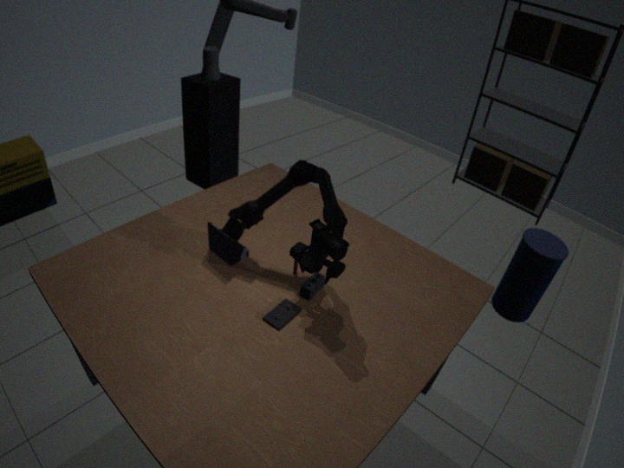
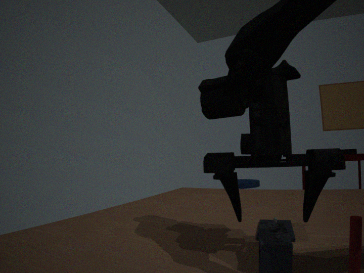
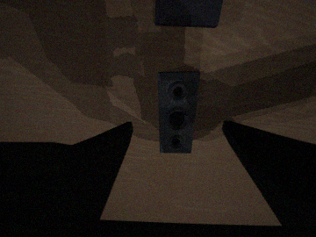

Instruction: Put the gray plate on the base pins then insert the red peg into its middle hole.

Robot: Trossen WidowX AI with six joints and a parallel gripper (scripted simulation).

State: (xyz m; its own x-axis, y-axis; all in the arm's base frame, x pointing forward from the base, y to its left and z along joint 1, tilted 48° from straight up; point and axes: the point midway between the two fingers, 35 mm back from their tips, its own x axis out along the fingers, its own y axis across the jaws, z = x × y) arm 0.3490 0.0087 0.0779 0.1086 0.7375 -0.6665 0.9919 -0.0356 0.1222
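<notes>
Right now the gray plate is 30 mm below my gripper tip. Round my gripper tip: dark base 10 mm behind, 160 mm to the right, 60 mm below; then red peg 100 mm behind, 30 mm to the left, 20 mm below.
</notes>
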